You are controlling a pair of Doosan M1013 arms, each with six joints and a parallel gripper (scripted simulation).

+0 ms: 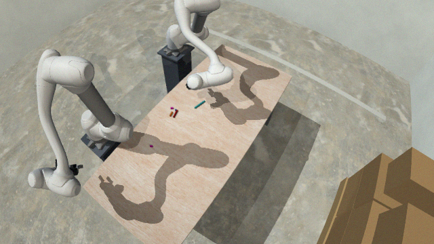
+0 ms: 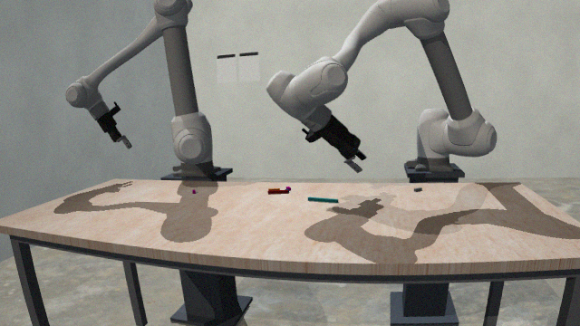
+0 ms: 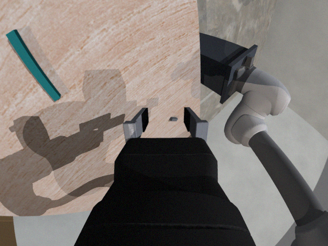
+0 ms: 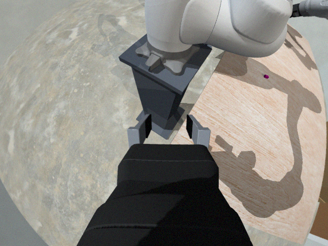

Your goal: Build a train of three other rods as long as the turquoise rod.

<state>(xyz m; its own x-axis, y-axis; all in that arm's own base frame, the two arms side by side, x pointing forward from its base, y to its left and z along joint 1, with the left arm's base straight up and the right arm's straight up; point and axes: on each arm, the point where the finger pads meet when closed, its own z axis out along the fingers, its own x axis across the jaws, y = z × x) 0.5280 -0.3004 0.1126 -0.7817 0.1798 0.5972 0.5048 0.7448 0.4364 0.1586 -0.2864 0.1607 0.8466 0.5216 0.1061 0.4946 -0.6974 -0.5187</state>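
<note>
The blue rod lies 6 cm behind my left hand, 25 cm to the right of it and 11 cm below it. Also, from my left hand: turquoise rod: 8 cm ahead, 12 cm to the right, 11 cm below; grey rod: 3 cm behind, 21 cm to the left, 11 cm below; red rod: 4 cm behind, 28 cm to the right, 11 cm below.
</note>
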